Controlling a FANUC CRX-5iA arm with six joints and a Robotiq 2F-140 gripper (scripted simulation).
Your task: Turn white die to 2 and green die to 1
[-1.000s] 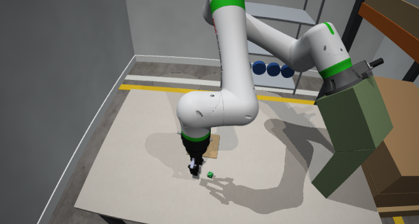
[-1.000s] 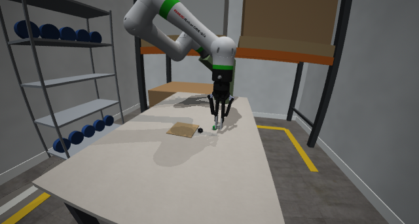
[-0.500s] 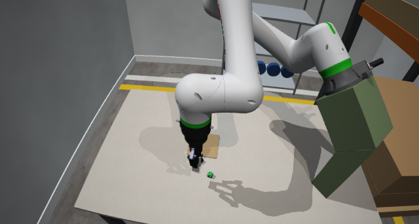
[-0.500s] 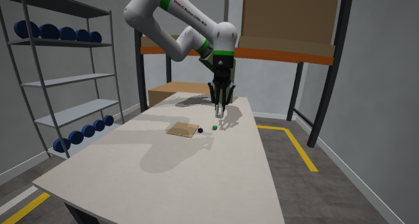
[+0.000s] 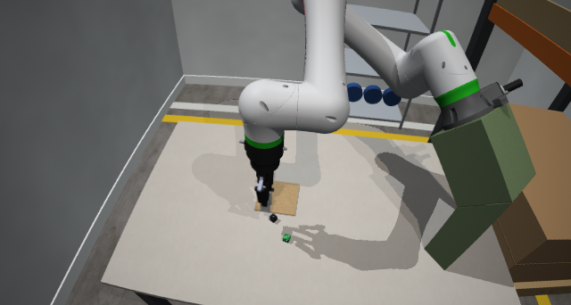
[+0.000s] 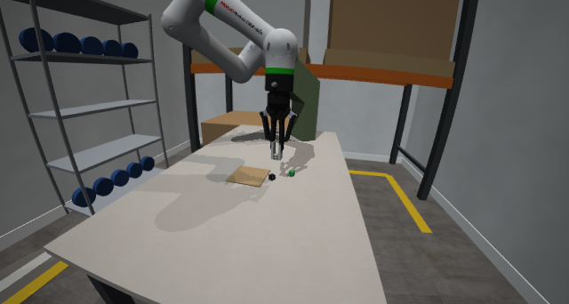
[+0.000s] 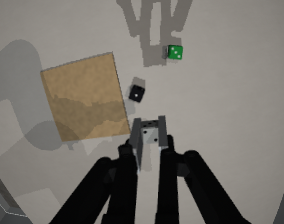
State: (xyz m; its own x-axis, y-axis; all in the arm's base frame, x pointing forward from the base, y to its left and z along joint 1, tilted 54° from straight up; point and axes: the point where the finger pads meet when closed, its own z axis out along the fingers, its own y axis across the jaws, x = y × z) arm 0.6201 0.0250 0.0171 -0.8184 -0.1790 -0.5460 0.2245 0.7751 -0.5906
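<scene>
Right now the mat is 130 mm below my hand, 110 mm to the right of it and 40 mm behind it. The rest, counted from my hand: black die (120 mm below, 20 mm to the right, 20 mm behind); then green die (120 mm below, 60 mm to the left, 60 mm behind); then white die (20 mm below).
</scene>
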